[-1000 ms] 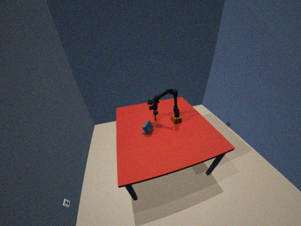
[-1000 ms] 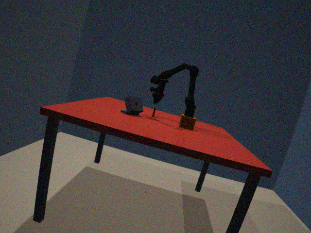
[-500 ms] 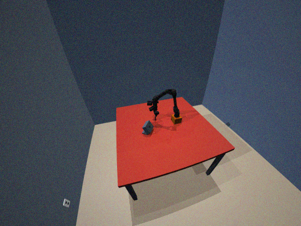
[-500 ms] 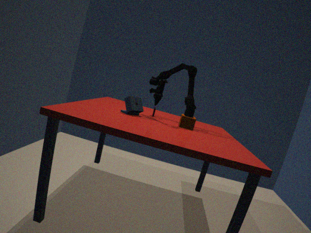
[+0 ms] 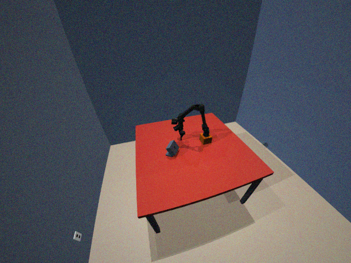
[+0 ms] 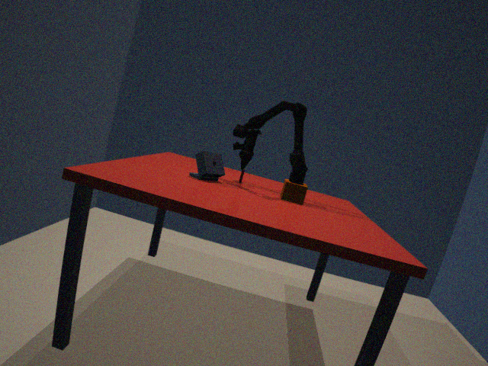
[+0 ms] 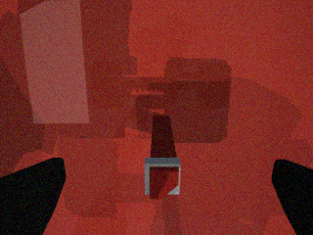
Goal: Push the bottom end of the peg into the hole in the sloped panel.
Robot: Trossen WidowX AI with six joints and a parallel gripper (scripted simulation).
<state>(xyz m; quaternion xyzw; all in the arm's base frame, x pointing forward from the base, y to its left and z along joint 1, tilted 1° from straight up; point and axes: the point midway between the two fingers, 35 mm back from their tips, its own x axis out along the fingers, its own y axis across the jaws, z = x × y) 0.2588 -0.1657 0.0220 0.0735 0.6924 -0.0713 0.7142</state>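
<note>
Right now my gripper tip is 20 mm above the red peg. The rest, counted from my gripper tip: sloped panel: 180 mm ahead, 160 mm to the left; then hole: 180 mm to the left, 160 mm ahead, 10 mm above.
</note>
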